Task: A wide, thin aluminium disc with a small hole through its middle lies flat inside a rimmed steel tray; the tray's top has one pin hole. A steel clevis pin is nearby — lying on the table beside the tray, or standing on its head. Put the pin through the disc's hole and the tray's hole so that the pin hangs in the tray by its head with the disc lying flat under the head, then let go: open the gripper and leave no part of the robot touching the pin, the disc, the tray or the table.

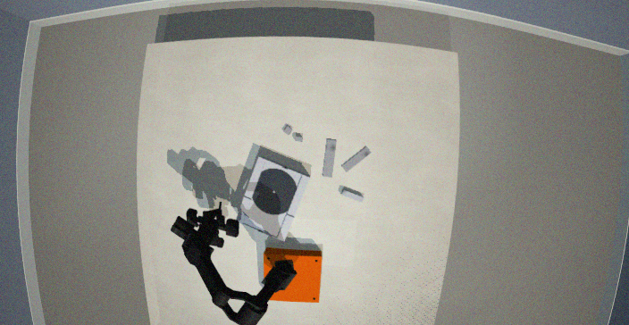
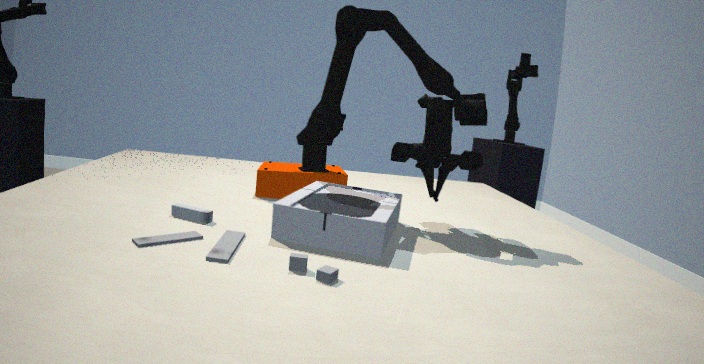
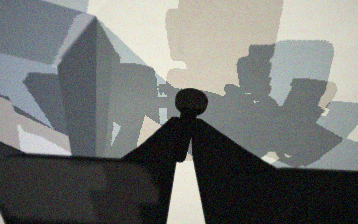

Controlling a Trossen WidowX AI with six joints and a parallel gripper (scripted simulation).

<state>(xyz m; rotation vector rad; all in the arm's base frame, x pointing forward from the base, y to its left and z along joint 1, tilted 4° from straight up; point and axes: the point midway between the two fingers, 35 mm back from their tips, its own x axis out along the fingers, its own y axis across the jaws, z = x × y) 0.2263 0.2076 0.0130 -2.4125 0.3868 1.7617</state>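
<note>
Right now the dark aluminium disc is 20 cm to the right of my gripper tip, 5 cm ahead of it and 1 cm below it. The rest, counted from my gripper tip: clevis pin right at my gripper tip; then grey block 47 cm to the right, 6 cm below; then steel tray 19 cm to the right, 2 cm below, 2 cm ahead.
</note>
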